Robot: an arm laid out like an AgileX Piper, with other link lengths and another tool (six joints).
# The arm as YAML. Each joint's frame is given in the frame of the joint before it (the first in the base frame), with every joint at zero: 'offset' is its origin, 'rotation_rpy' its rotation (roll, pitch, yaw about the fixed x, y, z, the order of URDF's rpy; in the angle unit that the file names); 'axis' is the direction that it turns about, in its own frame. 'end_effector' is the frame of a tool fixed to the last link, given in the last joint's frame.
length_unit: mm
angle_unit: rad
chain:
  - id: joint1
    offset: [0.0, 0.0, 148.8]
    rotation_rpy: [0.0, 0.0, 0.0]
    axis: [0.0, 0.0, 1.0]
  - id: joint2
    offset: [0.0, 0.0, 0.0]
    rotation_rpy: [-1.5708, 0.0, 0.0]
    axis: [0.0, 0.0, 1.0]
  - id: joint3
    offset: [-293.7, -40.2, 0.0]
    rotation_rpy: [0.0, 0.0, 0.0]
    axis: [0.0, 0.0, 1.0]
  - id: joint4
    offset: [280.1, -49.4, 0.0]
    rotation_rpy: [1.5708, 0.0, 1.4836]
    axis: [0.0, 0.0, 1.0]
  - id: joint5
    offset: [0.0, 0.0, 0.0]
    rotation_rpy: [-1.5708, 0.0, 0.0]
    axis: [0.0, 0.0, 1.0]
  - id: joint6
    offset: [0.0, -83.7, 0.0]
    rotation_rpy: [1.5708, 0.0, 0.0]
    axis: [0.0, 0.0, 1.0]
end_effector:
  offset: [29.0, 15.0, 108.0]
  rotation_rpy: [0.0, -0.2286, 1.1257]
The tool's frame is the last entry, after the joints.
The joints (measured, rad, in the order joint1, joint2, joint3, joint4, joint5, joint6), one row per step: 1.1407 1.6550 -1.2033 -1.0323 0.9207 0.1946; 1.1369 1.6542 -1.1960 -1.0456 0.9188 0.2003; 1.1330 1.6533 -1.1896 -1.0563 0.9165 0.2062; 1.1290 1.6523 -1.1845 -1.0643 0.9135 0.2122; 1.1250 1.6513 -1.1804 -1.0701 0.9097 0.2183; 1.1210 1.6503 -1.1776 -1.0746 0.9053 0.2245; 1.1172 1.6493 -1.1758 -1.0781 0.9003 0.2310; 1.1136 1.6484 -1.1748 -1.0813 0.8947 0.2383; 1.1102 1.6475 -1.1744 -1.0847 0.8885 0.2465; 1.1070 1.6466 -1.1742 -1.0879 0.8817 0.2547; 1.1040 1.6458 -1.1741 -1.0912 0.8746 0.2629; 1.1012 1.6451 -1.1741 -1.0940 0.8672 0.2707; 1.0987 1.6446 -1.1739 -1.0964 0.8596 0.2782; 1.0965 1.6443 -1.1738 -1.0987 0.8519 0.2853
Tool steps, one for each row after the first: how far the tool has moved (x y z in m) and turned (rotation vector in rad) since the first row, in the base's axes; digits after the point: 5 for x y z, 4 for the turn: 0.00187 -0.00205 -0.00054 -0.0054 -0.0079 -0.0009; 0.00353 -0.00387 -0.00109 -0.0085 -0.0139 -0.0025; 0.00500 -0.00536 -0.00153 -0.0088 -0.0181 -0.0046; 0.00630 -0.00651 -0.00194 -0.0069 -0.0207 -0.0070; 0.00756 -0.00730 -0.00211 -0.0028 -0.0227 -0.0093; 0.00872 -0.00773 -0.00209 0.0032 -0.0242 -0.0116; 0.00985 -0.00781 -0.00192 0.0109 -0.0256 -0.0137; 0.01098 -0.00760 -0.00156 0.0202 -0.0273 -0.0156; 0.01203 -0.00717 -0.00115 0.0300 -0.0288 -0.0168; 0.01305 -0.00660 -0.00074 0.0399 -0.0303 -0.0175; 0.01396 -0.00590 -0.00039 0.0499 -0.0313 -0.0177; 0.01472 -0.00511 -0.00023 0.0595 -0.0318 -0.0174; 0.01540 -0.00418 -0.00011 0.0688 -0.0321 -0.0166
